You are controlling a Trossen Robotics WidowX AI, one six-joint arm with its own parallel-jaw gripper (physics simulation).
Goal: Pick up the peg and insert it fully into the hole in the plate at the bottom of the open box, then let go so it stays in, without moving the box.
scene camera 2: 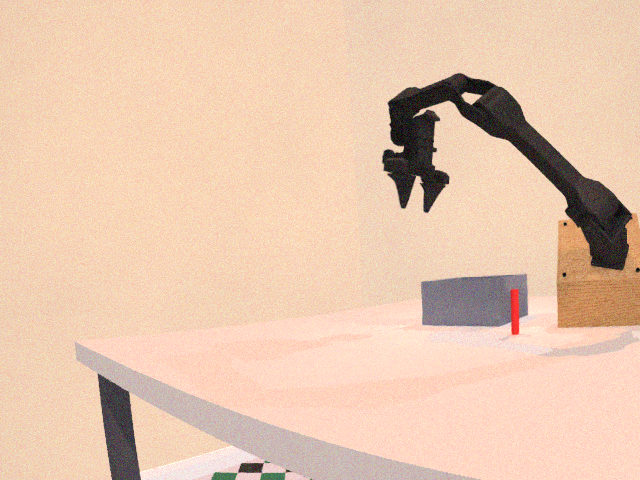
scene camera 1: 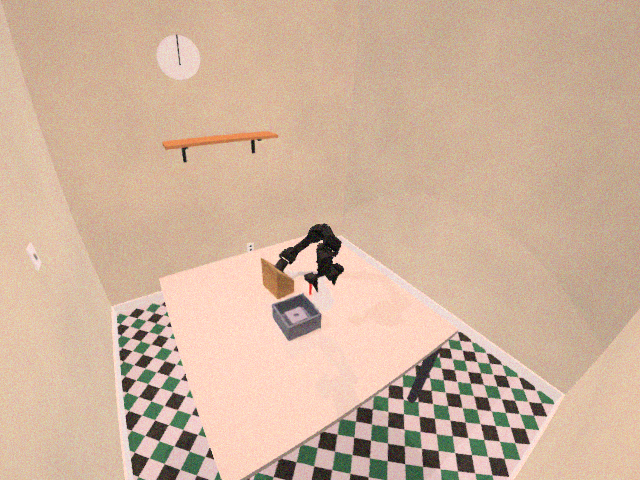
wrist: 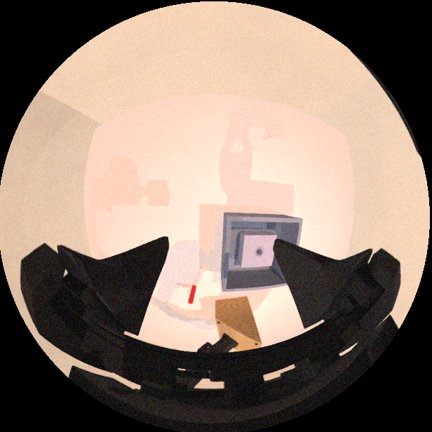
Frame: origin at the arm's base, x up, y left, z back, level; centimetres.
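Seen in the pictures: gripper, between the fingertips: (scene camera 2: pixel 415 210) (scene camera 1: pixel 325 288); arm's base, origin of its link: (scene camera 2: pixel 610 255) (scene camera 1: pixel 278 268).
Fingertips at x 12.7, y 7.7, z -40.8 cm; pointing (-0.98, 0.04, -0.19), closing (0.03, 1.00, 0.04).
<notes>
Offsets run from my fingertips to a thing's top centre. "*": to the spot under its first point. Level surfaces: height alone.
The red peg @[dx -17.5, dy +5.9, dz +25.3 cm] (scene camera 1: pixel 310 288) (scene camera 2: pixel 514 312) (wrist: pixel 192 294) stands upright on the table, beside the box and apart from it. The open grey box @[dx -15.7, dy -11.6, dz +8.4 cm] (scene camera 1: pixel 305 329) (scene camera 2: pixel 460 303) (wrist: pixel 250 281) rests on the table. A pale plate @[dx -19.4, dy -11.6, dz +8.4 cm] (scene camera 1: pixel 290 316) (wrist: pixel 250 257) with a small dark hole @[* dx -20.5, dy -11.0, dz +9.4 cm] (scene camera 1: pixel 296 314) (wrist: pixel 259 251) lies at its bottom; scene camera 2 shows the box's outer walls, which hide the plate. My gripper (scene camera 1: pixel 325 287) (scene camera 2: pixel 415 209) (wrist: pixel 223 244) is open and empty, pointing down. It hangs high above the table, well above the peg and the box and not over the peg.
A wooden block (scene camera 1: pixel 273 281) (scene camera 2: pixel 594 304) (wrist: pixel 234 311) stands close to the box and the peg, by the base of the arm. The pale table @[dx -25.5 cm] (scene camera 1: pixel 232 387) (scene camera 2: pixel 310 392) has its edges in view. An orange shelf (scene camera 1: pixel 219 140) hangs on the wall, away from the arm.
</notes>
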